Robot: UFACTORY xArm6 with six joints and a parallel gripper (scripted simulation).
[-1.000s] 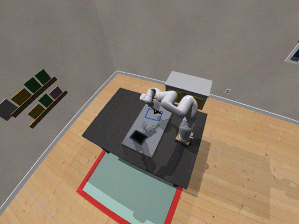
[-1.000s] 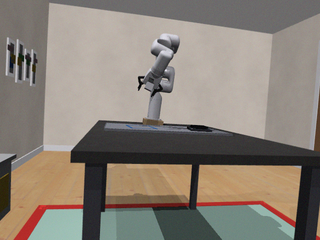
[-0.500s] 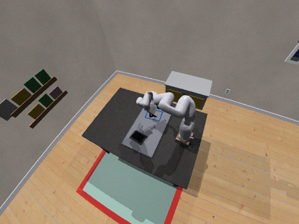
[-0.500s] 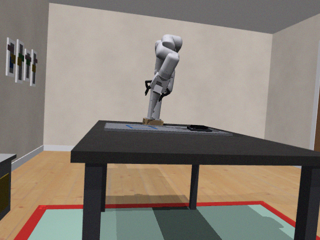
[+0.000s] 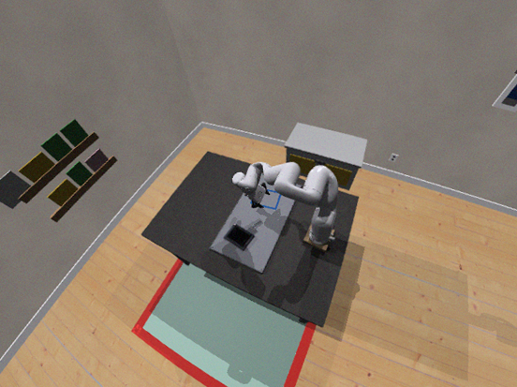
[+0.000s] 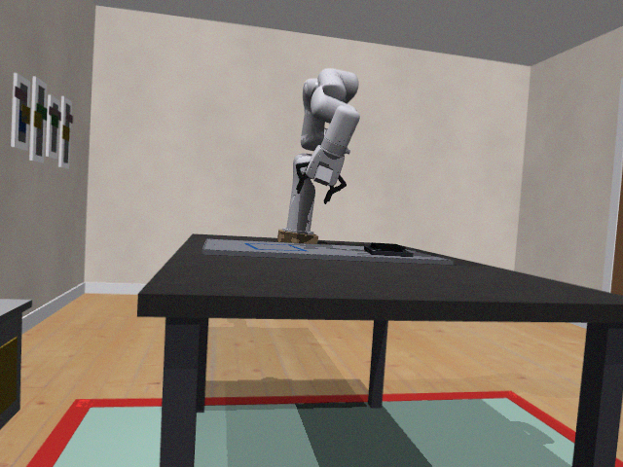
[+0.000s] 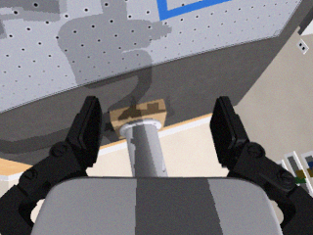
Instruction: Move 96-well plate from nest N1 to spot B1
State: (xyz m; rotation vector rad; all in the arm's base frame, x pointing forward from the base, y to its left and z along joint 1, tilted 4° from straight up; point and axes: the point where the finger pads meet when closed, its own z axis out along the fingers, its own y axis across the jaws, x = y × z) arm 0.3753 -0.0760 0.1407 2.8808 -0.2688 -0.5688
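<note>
Now: hand 110 mm short of the black 96-well plate, 220 mm to the right of it and 150 mm above it. From my hand the other things lie so: plate nest N1: 110 mm ahead, 220 mm to the left, 160 mm below.
</note>
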